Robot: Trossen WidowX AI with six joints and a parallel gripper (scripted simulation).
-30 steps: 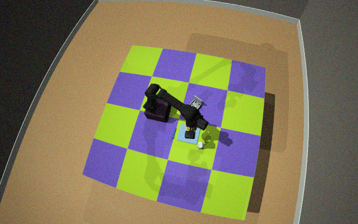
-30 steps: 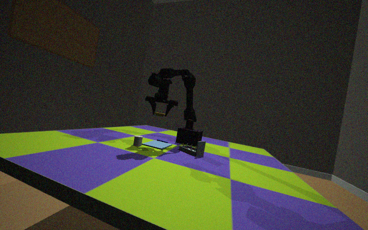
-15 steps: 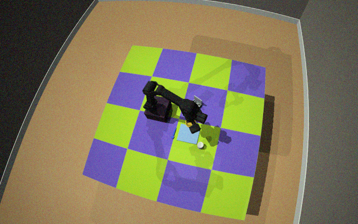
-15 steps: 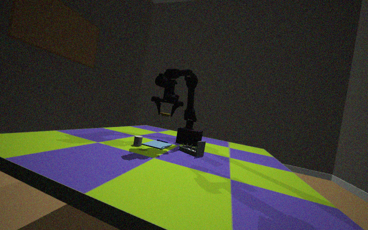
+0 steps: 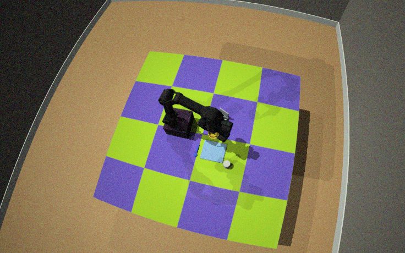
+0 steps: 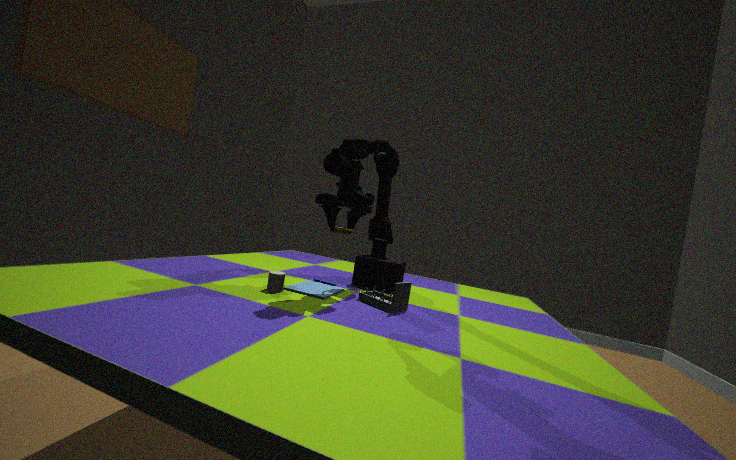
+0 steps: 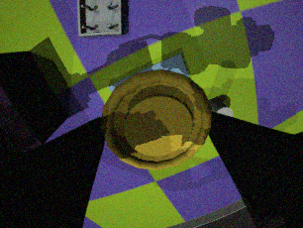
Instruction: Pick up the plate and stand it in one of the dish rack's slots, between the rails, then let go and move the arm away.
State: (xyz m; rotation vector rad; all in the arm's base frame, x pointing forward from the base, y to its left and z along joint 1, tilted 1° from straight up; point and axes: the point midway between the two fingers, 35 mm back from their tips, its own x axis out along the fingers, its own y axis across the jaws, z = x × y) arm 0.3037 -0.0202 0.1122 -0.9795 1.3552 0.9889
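My gripper tip is now 3 cm past the grey dish rack, 16 cm to the right of it and 16 cm above it. The rest, counted from my gripper tip: yellow plate 1 cm above; blue mat 1 cm ahead, 5 cm to the right, 18 cm below; blue spoon 10 cm behind, 9 cm to the right, 18 cm below.
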